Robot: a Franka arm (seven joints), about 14 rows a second.
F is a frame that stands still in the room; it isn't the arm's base.
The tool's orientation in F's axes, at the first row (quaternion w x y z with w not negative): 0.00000 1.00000 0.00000 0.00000
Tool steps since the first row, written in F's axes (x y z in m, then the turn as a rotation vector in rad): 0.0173 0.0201 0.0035 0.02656 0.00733 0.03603; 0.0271 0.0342 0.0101 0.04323 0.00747 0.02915; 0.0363 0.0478 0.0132 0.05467 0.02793 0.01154; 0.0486 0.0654 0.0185 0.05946 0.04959 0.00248; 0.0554 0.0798 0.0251 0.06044 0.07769 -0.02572
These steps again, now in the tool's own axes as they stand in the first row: 0.0173 -0.0201 -0.0035 0.02656 -0.00733 -0.03603; 0.0271 -0.0342 -0.0101 0.04323 -0.00747 -0.02915; 0.0363 -0.0478 -0.0132 0.05467 -0.02793 -0.01154; 0.0486 -0.0654 -0.0185 0.05946 -0.04959 -0.00248; 0.0554 -0.0798 -0.0251 0.06044 -0.07769 0.02572
